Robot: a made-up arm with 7 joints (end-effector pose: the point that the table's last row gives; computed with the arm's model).
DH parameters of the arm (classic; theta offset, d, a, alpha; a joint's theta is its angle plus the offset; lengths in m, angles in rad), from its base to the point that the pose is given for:
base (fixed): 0.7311 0 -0.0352 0
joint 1: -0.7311 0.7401 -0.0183 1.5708
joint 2: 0 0.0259 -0.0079 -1.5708
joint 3: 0 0.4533 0.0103 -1.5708
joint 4: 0 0.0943 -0.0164 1.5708
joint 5: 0 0.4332 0.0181 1.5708
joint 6: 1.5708 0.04 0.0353 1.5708
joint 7: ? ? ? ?
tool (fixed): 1.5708 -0.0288 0 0
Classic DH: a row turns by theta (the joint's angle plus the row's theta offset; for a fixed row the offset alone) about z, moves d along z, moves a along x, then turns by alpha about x.
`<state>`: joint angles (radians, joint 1 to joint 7).
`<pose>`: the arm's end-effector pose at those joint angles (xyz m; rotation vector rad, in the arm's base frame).
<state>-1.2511 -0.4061 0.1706 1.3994 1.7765 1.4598 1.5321</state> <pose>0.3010 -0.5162 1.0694 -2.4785 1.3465 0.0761</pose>
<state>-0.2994 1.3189 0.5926 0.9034 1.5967 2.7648 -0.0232</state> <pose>-0.5327 0.4183 1.1491 1.6405 -1.7696 1.1710</pose>
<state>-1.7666 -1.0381 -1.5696 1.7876 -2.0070 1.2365 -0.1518</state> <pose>-0.5851 -0.3368 0.8712 -0.6096 -2.8686 -0.1591</pose>
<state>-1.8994 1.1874 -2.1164 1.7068 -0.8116 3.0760 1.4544</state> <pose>-0.2916 0.5594 0.7380 -1.7311 -1.6766 -1.8504</pose>
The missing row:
joint 7: 1.5708 0.0069 0.0267 1.5708
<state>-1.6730 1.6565 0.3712 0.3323 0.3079 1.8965 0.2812</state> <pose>0.1407 0.8543 0.7991 -1.6848 -1.6267 0.8679</pose>
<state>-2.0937 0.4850 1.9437 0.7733 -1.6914 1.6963 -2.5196</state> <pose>0.4337 0.4180 1.3230 1.5164 -0.1535 0.5815</pose>
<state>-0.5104 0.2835 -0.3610 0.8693 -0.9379 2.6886 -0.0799</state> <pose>-0.0369 -0.1159 1.5694 -1.8394 -1.3038 -0.5587</pose>
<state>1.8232 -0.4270 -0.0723 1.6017 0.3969 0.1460 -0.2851</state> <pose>-0.1431 0.5259 0.9229 -1.4931 1.5292 1.5997</pose>
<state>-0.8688 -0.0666 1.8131 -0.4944 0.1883 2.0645 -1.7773</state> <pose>-0.1810 -0.2287 1.5258 0.3304 -1.5214 -1.2769</pose>
